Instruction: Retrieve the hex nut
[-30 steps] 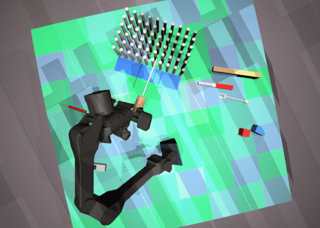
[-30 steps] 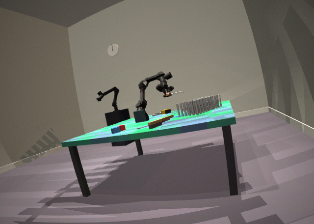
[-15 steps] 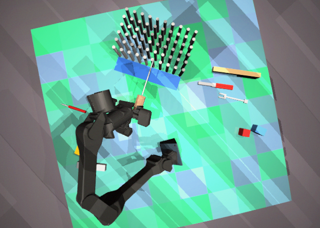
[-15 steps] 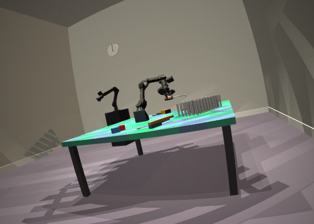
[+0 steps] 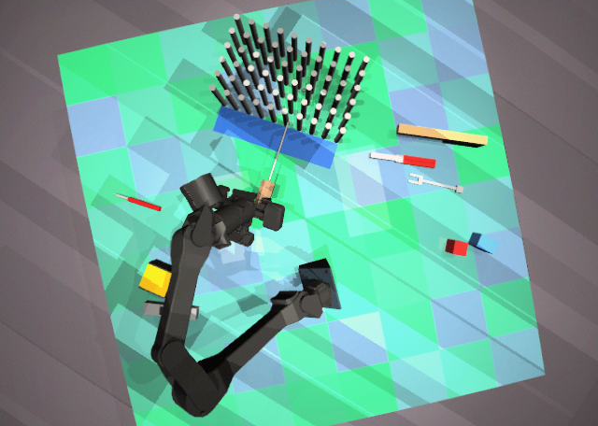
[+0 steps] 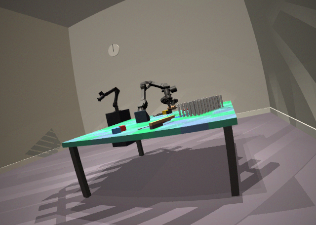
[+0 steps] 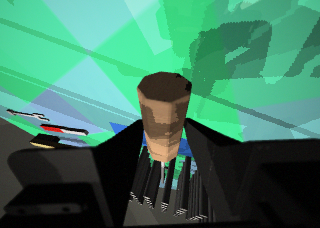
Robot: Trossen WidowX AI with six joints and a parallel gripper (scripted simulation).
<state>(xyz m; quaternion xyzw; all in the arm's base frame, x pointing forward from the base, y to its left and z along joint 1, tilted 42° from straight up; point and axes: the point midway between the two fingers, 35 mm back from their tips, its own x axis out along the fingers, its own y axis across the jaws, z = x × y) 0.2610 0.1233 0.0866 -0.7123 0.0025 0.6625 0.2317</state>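
Right now my gripper tip is 180 mm short of the blue taped strip, 80 mm above it and 40 mm to the left of it. From my gripper tip the other things lie so: red screwdriver 410 mm to the left, 70 mm below, 30 mm ahead; hex nut 320 mm ahead, 140 mm to the right, 70 mm below; wire hook tool 100 mm ahead, 40 mm to the right.
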